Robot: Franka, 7 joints.
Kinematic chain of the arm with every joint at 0, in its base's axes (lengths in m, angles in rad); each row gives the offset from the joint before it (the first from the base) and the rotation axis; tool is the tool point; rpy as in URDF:
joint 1: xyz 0 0 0.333 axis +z
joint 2: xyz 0 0 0 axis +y
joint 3: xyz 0 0 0.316 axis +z
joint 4: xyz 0.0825 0 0 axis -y
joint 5: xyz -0.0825 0 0.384 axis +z
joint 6: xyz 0 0 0 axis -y
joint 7: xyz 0.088 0 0 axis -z
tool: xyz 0 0 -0.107 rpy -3.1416 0 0
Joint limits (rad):
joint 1: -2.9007..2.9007
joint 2: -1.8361..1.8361
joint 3: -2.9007..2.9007
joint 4: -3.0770..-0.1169
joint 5: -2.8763..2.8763
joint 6: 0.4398..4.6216
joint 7: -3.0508..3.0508
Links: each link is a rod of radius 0.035 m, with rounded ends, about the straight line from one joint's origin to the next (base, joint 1, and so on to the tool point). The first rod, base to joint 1, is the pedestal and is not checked.
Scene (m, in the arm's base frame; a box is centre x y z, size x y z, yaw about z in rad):
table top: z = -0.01
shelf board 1: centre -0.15 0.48 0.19 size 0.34 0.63 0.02 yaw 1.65
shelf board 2: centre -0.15 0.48 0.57 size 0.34 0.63 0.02 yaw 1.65
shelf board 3: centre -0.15 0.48 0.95 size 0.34 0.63 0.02 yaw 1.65
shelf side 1: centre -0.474 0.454 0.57 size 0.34 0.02 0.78 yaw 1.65
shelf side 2: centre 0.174 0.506 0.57 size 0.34 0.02 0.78 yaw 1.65
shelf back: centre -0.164 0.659 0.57 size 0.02 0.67 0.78 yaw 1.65
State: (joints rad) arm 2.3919 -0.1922 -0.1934 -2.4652 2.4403 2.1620 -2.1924
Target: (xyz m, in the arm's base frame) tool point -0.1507 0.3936 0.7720
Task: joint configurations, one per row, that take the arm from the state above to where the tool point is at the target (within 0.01 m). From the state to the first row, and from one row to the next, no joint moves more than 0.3 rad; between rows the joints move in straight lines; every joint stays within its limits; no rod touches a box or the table.
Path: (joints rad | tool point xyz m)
1: 2.4693 -0.3979 -0.1374 -2.6394 2.4169 2.1511 -2.1924 | -0.3152 0.2916 0.4241
2: 2.5467 -0.6035 -0.0815 -2.8137 2.3935 2.1402 -2.1924 | -0.3075 0.2082 0.4242
3: 2.6241 -0.8092 -0.0255 -2.9879 2.3700 2.1294 -2.1924 | -0.2871 0.1361 0.4106
4: 2.4775 -0.9837 -0.0686 -2.7413 2.3910 2.1045 -2.1924 | -0.2477 0.1870 0.5974
5: 2.3309 -1.1582 -0.1117 -2.4946 2.4120 2.0796 -2.1924 | -0.1330 0.1701 0.7720
6: 2.3029 -0.8602 -0.2018 -2.2980 2.4391 2.0888 -2.1924 | -0.1452 0.2785 0.7853
7: 2.2749 -0.5622 -0.2919 -2.1014 2.4662 2.0980 -2.1924 | -0.1507 0.3936 0.7720

